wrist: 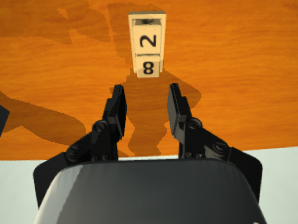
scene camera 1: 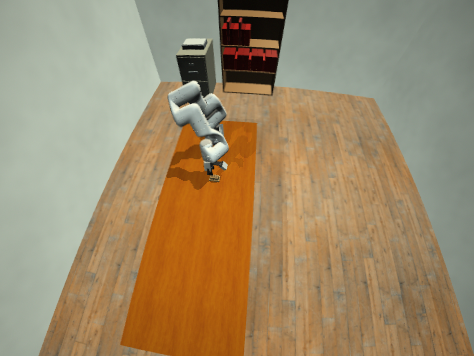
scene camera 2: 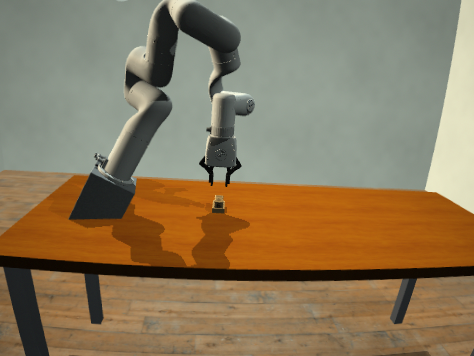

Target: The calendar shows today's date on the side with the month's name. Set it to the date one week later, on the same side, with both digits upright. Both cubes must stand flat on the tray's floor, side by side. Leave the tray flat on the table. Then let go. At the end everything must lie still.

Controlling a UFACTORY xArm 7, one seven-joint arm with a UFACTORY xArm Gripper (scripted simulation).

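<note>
Cube (wrist: 147, 32). My gripper (scene camera 2: 219, 185), (wrist: 146, 95).
</note>
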